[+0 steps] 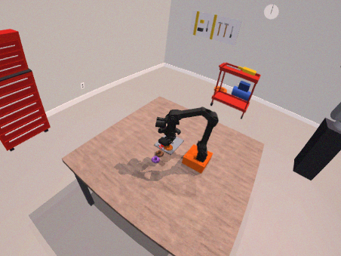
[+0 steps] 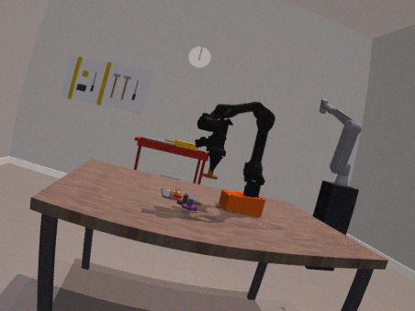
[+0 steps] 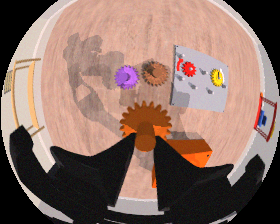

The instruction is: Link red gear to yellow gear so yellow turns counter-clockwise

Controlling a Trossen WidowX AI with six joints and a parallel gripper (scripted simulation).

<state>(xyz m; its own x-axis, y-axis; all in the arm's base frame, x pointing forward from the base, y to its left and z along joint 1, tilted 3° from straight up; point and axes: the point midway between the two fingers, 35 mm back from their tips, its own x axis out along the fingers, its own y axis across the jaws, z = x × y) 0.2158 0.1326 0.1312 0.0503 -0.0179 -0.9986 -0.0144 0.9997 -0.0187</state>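
The red gear lies 15 cm below my gripper tip, 11 cm ahead of it and 10 cm to the right of it. The rest, counted from my gripper tip: purple gear 15 cm below, 6 cm to the left, 6 cm ahead; then orange gear 1 cm below; then brown gear 15 cm below, 8 cm ahead, 1 cm to the right.
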